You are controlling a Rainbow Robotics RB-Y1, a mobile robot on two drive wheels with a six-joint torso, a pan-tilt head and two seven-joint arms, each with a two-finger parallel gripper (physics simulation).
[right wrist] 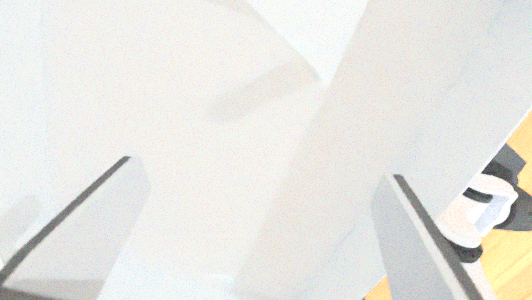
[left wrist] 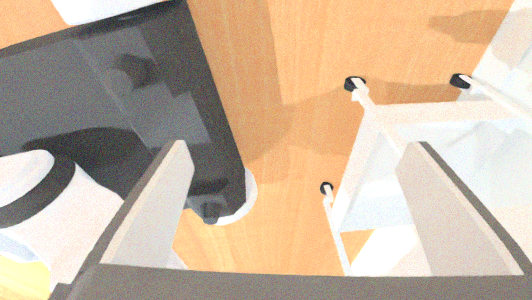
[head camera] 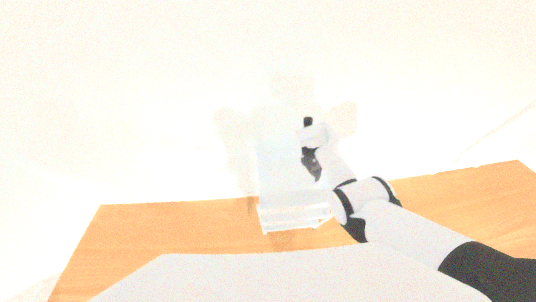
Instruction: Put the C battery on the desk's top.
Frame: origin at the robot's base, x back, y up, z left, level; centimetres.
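Seen in the pictures: left gripper, fingertip midpoint: [left wrist: 293, 155]; right gripper, fingertip midpoint: [right wrist: 257, 182] [head camera: 310, 172].
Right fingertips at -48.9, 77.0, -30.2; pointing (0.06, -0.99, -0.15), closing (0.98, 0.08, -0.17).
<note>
A point is followed by its place in that frame, as x, y, z.
The C battery does not show in the head, left wrist or right wrist view. The white desk [head camera: 282, 180] {-53.7, 66.4, -18.0} [left wrist: 352, 165] {-36.3, 15.6, -18.0} stands on small black castors in front of the robot. My right gripper [head camera: 316, 179] {-48.9, 77.0, -30.2} [right wrist: 257, 182] {-48.9, 77.0, -30.2} is open and empty, over the right part of the desk in the head view. Pale panels fill most of the right wrist view beneath its fingers, with a faint shadow on them; their edges are washed out. My left gripper [left wrist: 293, 155] {-19.1, 45.4, 19.9} is open and empty, high above the wooden floor, with the desk's frame at the right of its view.
The wooden floor [head camera: 165, 225] {-66.2, 0.1, 88.6} [left wrist: 300, 125] {-26.1, 0.2, -14.5} lies around the desk. The robot's dark base [left wrist: 175, 110] {-2.5, 19.1, 8.8} is at the left of the left wrist view. A very bright wall [head camera: 125, 100] {-84.8, 110.6, 46.3} stands behind the desk. White and black robot parts [right wrist: 462, 215] {-0.6, 49.2, -9.9} show at the right wrist view's right edge.
</note>
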